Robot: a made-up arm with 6 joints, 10 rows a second.
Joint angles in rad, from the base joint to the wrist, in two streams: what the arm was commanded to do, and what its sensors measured. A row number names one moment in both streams.
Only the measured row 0 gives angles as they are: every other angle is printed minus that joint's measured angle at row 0.
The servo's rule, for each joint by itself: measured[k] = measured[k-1] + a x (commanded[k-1-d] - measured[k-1]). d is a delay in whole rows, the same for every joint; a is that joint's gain. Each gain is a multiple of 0.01, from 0.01 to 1. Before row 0 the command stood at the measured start. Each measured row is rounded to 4 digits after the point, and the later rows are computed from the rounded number. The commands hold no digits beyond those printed.
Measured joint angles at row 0:
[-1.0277 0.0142 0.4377 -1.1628 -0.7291 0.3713]
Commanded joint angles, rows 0 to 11:
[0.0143 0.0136 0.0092 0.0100 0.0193 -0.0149]
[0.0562 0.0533 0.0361 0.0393 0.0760 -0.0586]
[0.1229 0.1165 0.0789 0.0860 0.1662 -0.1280]
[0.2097 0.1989 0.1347 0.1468 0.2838 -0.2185]
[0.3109 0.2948 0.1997 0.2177 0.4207 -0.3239]
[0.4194 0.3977 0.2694 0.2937 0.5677 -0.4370]
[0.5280 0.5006 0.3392 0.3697 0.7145 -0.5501]
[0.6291 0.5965 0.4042 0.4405 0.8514 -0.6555]
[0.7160 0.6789 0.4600 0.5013 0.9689 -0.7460]
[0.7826 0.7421 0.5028 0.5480 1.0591 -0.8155]
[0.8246 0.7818 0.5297 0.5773 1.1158 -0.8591]
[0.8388 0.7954 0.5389 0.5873 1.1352 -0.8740]
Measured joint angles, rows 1 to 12:
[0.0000 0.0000 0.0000 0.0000 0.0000 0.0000]
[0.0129 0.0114 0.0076 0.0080 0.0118 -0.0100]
[0.0519 0.0466 0.0313 0.0330 0.0510 -0.0426]
[0.1158 0.1053 0.0708 0.0754 0.1213 -0.0998]
[0.2003 0.1839 0.1238 0.1325 0.2204 -0.1793]
[0.2998 0.2771 0.1868 0.2007 0.3426 -0.2762]
[0.4074 0.3784 0.2554 0.2751 0.4799 -0.3839]
[0.5159 0.4810 0.3250 0.3508 0.6230 -0.4953]
[0.6178 0.5780 0.3907 0.4226 0.7623 -0.6026]
[0.7062 0.6628 0.4482 0.4856 0.8883 -0.6987]
[0.7750 0.7294 0.4935 0.5355 0.9925 -0.7770]
[0.8196 0.7734 0.5235 0.5689 1.0677 -0.8320]
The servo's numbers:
d 1
a 0.90 0.84 0.83 0.80 0.61 0.67

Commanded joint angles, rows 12 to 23:
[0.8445 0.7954 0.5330 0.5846 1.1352 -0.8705]
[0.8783 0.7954 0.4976 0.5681 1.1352 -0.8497]
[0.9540 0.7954 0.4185 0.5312 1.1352 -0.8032]
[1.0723 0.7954 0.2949 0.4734 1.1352 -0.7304]
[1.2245 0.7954 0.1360 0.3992 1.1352 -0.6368]
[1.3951 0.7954 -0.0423 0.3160 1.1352 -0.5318]
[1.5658 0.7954 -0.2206 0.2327 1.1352 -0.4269]
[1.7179 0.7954 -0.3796 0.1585 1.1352 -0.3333]
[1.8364 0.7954 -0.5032 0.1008 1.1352 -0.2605]
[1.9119 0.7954 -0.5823 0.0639 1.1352 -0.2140]
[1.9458 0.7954 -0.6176 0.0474 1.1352 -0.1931]
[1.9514 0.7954 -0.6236 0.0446 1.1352 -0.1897]
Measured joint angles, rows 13 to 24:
[0.8369 0.7919 0.5363 0.5836 1.1089 -0.8601]
[0.8437 0.7948 0.5336 0.5844 1.1249 -0.8671]
[0.8748 0.7953 0.5037 0.5714 1.1312 -0.8554]
[0.9461 0.7954 0.4330 0.5392 1.1336 -0.8204]
[1.0597 0.7954 0.3184 0.4866 1.1346 -0.7601]
[1.2080 0.7954 0.1670 0.4167 1.1350 -0.6775]
[1.3764 0.7954 -0.0067 0.3361 1.1351 -0.5799]
[1.5469 0.7954 -0.1842 0.2534 1.1352 -0.4774]
[1.7008 0.7954 -0.3464 0.1775 1.1352 -0.3809]
[1.8228 0.7954 -0.4765 0.1161 1.1352 -0.3002]
[1.9030 0.7954 -0.5643 0.0743 1.1352 -0.2424]
[1.9415 0.7954 -0.6085 0.0528 1.1352 -0.2094]

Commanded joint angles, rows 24 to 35:
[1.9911 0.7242 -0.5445 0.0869 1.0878 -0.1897]
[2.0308 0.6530 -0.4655 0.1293 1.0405 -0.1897]
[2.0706 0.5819 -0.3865 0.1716 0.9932 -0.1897]
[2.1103 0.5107 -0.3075 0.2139 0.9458 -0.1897]
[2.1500 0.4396 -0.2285 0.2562 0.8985 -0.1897]
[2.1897 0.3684 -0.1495 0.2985 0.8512 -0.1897]
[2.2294 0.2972 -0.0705 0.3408 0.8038 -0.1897]
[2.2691 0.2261 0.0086 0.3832 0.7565 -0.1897]
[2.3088 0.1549 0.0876 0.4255 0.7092 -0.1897]
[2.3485 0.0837 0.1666 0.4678 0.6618 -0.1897]
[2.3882 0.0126 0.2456 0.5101 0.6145 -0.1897]
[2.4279 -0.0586 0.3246 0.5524 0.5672 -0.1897]
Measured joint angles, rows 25 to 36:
[1.9504 0.7954 -0.6210 0.0462 1.1352 -0.1962]
[1.9870 0.7356 -0.5575 0.0788 1.1063 -0.1918]
[2.0264 0.6662 -0.4811 0.1192 1.0662 -0.1904]
[2.0662 0.5954 -0.4026 0.1611 1.0217 -0.1899]
[2.1059 0.5243 -0.3237 0.2033 0.9754 -0.1898]
[2.1456 0.4532 -0.2447 0.2456 0.9285 -0.1897]
[2.1853 0.3820 -0.1657 0.2879 0.8813 -0.1897]
[2.2250 0.3108 -0.0867 0.3302 0.8340 -0.1897]
[2.2647 0.2397 -0.0076 0.3726 0.7867 -0.1897]
[2.3044 0.1685 0.0714 0.4149 0.7394 -0.1897]
[2.3441 0.0973 0.1504 0.4572 0.6921 -0.1897]
[2.3838 0.0262 0.2294 0.4995 0.6448 -0.1897]

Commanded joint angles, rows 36 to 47:
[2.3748 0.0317 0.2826 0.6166 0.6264 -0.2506]
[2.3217 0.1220 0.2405 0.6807 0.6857 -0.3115]
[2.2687 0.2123 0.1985 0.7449 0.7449 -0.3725]
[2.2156 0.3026 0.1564 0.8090 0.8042 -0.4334]
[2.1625 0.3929 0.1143 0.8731 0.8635 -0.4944]
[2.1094 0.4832 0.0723 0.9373 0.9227 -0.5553]
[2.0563 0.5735 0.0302 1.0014 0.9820 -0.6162]
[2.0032 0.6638 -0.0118 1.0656 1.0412 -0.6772]
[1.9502 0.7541 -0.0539 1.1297 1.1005 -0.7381]
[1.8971 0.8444 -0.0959 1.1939 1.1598 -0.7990]
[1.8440 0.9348 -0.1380 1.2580 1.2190 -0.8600]
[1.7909 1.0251 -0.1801 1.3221 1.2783 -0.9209]
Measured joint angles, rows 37 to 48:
[2.4235 -0.0450 0.3084 0.5418 0.5975 -0.1897]
[2.3797 0.0194 0.2870 0.6016 0.6151 -0.2305]
[2.3275 0.1056 0.2484 0.6649 0.6582 -0.2848]
[2.2746 0.1952 0.2070 0.7289 0.7111 -0.3436]
[2.2215 0.2854 0.1650 0.7930 0.7679 -0.4038]
[2.1684 0.3757 0.1229 0.8571 0.8262 -0.4645]
[2.1153 0.4660 0.0809 0.9213 0.8851 -0.5253]
[2.0622 0.5563 0.0388 0.9854 0.9442 -0.5862]
[2.0091 0.6466 -0.0032 1.0496 1.0034 -0.6472]
[1.9561 0.7369 -0.0453 1.1137 1.0626 -0.7081]
[1.9030 0.8272 -0.0873 1.1779 1.1219 -0.7690]
[1.8499 0.9176 -0.1294 1.2420 1.1811 -0.8300]

